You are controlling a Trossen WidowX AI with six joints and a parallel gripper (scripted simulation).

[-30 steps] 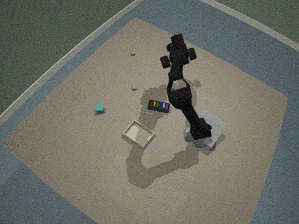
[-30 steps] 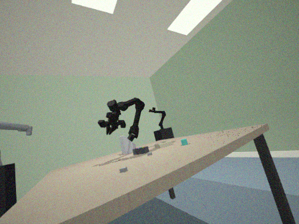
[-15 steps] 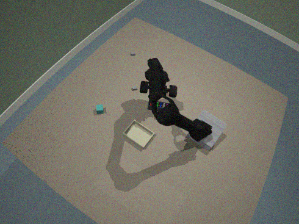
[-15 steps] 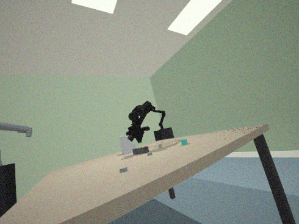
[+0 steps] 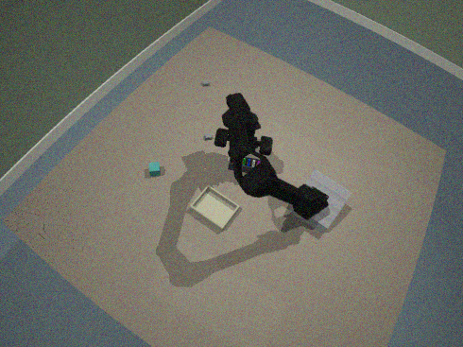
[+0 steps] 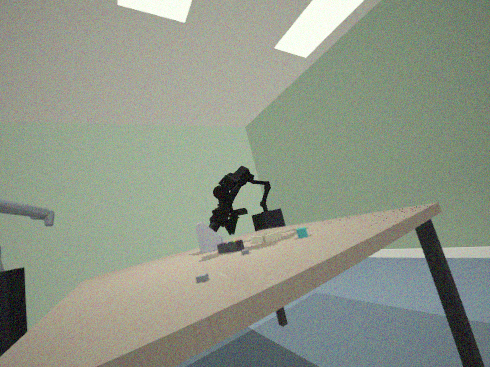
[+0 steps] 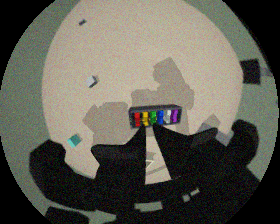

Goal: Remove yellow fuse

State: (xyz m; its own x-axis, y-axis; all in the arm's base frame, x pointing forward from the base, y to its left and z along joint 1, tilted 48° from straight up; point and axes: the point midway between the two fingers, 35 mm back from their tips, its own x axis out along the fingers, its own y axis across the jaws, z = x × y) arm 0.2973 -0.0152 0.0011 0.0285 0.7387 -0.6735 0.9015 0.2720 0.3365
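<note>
Now: the yellow fuse 50 mm below my gripper tip. Also, from my gripper tip: cream tray 190 mm to the left, 70 mm below, 30 mm behind; teal cube 220 mm ahead, 200 mm to the left, 50 mm below.
</note>
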